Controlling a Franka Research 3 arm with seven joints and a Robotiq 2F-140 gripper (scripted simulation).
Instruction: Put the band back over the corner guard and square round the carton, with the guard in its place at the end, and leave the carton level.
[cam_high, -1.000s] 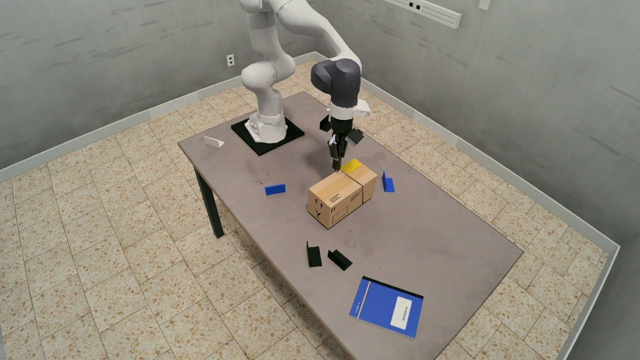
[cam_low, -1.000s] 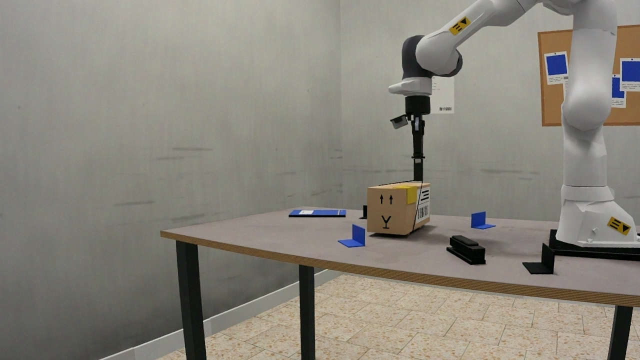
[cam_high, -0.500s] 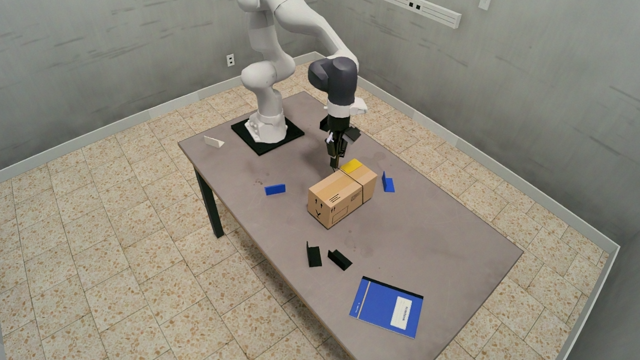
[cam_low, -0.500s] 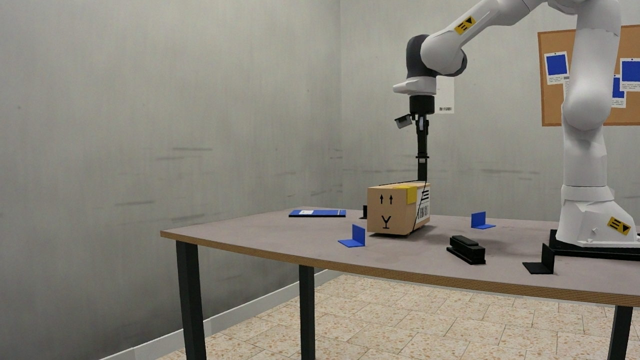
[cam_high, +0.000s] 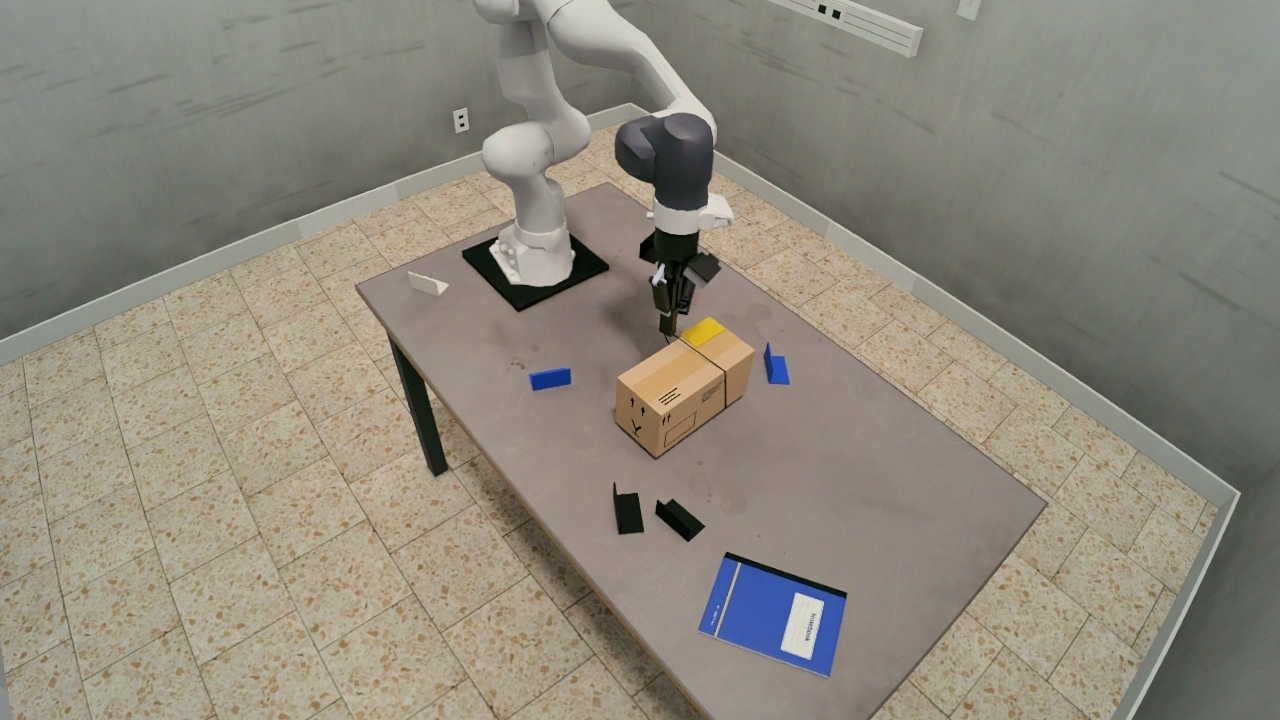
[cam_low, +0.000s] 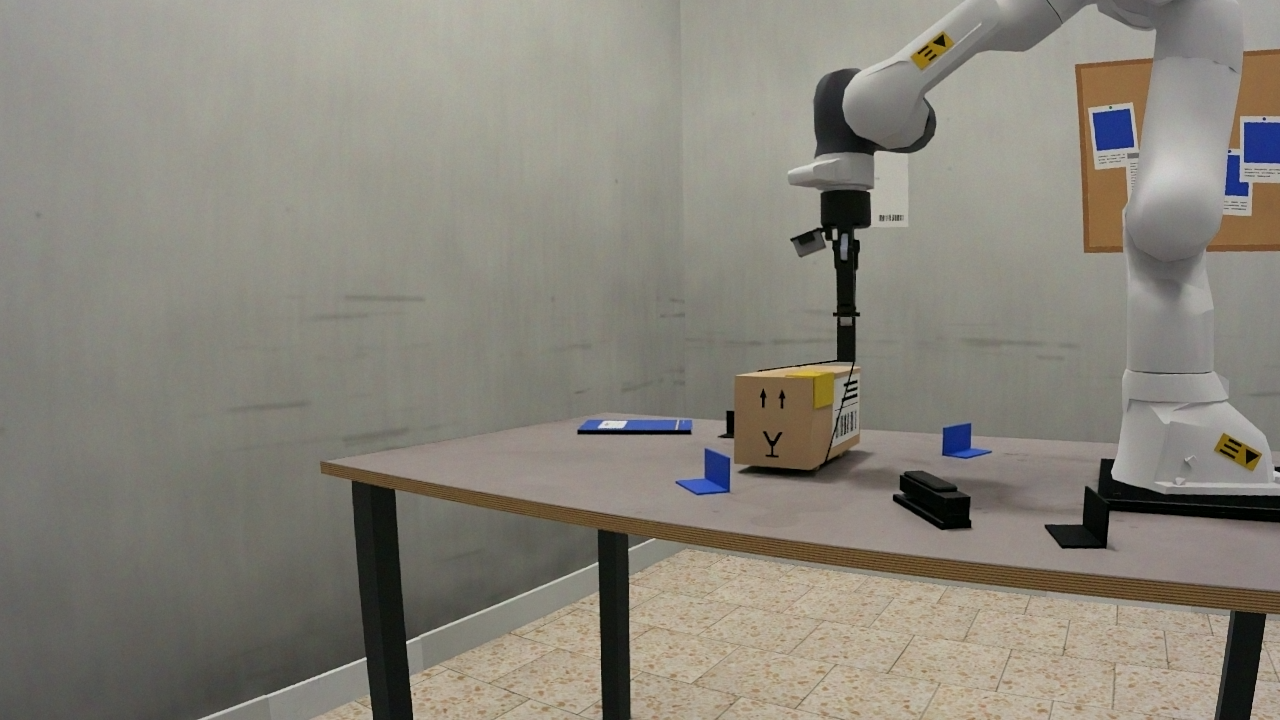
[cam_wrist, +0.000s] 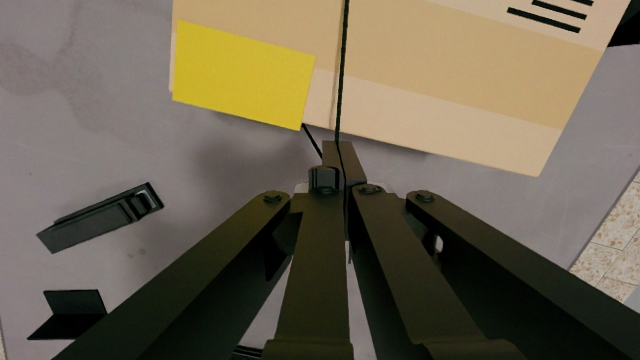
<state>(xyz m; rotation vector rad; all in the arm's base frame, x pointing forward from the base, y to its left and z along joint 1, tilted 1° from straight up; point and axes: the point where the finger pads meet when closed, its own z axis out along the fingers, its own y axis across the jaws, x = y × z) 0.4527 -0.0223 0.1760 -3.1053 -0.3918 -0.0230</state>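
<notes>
The yellow corner guard lies 70 mm to the left of my hand, 60 mm below it and 20 mm ahead of it. From my hand the other things lie so: brown carton: 110 mm below, 70 mm ahead, 10 mm to the right; then blue notebook: 490 mm ahead, 190 mm to the right, 180 mm below.
</notes>
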